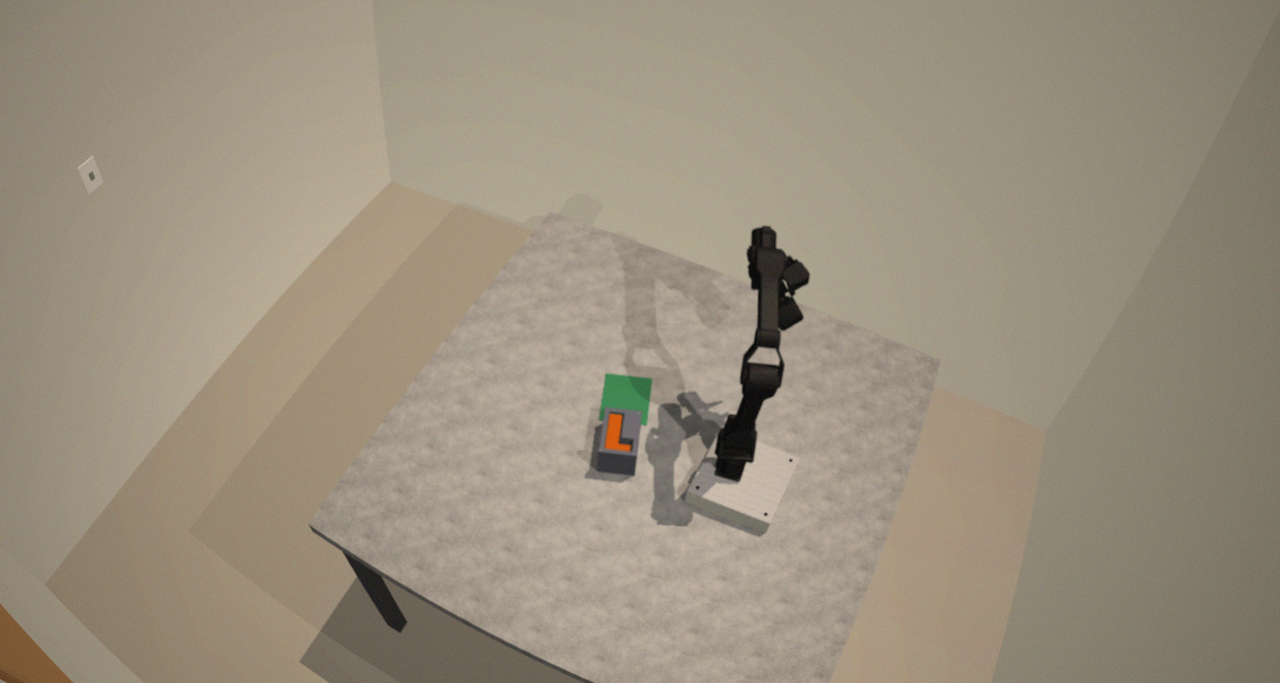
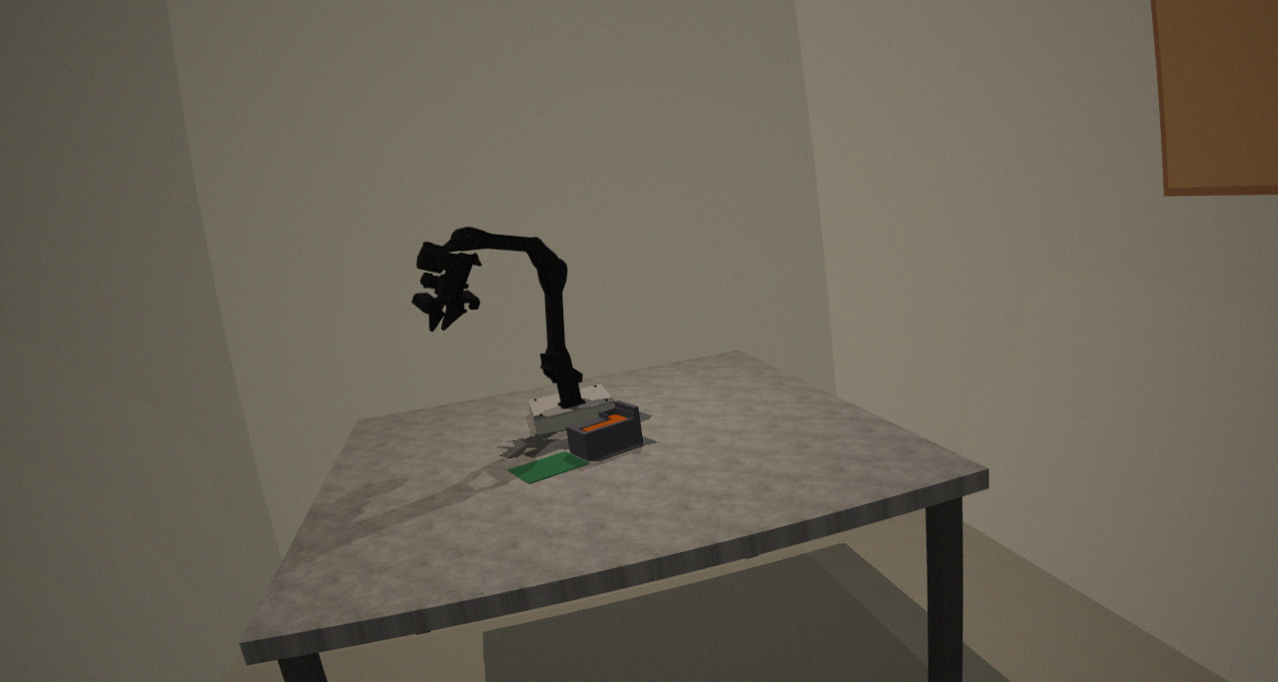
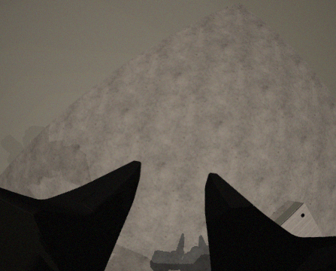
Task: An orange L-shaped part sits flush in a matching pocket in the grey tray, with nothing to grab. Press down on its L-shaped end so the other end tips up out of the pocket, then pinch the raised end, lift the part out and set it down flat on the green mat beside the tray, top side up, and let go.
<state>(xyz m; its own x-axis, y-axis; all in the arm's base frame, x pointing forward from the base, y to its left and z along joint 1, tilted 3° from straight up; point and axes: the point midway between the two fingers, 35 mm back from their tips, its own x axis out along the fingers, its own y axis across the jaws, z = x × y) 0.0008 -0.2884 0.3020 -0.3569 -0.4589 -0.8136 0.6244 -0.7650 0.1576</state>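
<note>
My gripper tip is now 29 cm short of the orange L-shaped part, 33 cm to the right of it and 26 cm above it. From my gripper tip the other things lie so: green mat (33 cm ahead, 17 cm to the left, 32 cm below).
</note>
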